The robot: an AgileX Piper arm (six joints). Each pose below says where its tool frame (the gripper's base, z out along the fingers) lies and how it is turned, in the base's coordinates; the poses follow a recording.
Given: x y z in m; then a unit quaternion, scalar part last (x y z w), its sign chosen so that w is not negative.
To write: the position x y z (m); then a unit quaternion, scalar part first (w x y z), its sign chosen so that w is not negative. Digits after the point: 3 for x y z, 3 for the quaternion.
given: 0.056, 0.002, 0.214, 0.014, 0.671, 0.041, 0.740
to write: 0.056, 0.002, 0.214, 0.740, 0.014, 0.671, 0.041
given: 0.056, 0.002, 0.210, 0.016, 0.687, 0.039, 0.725
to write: 0.056, 0.002, 0.210, 0.725, 0.016, 0.687, 0.039
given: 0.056, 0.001, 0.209, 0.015, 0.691, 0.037, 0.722
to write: 0.056, 0.001, 0.209, 0.722, 0.015, 0.691, 0.037
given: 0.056, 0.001, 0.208, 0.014, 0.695, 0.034, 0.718
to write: 0.056, 0.001, 0.208, 0.718, 0.014, 0.695, 0.034
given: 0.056, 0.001, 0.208, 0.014, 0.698, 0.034, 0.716
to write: 0.056, 0.001, 0.208, 0.716, 0.014, 0.698, 0.034
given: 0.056, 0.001, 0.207, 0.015, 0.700, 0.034, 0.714
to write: 0.056, 0.001, 0.207, 0.714, 0.015, 0.700, 0.034
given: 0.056, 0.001, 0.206, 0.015, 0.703, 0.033, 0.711
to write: 0.056, 0.001, 0.206, 0.711, 0.015, 0.703, 0.033
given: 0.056, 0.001, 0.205, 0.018, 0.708, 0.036, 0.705
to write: 0.056, 0.001, 0.205, 0.705, 0.018, 0.708, 0.036
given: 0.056, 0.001, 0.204, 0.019, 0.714, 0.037, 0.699
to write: 0.056, 0.001, 0.204, 0.699, 0.019, 0.714, 0.037
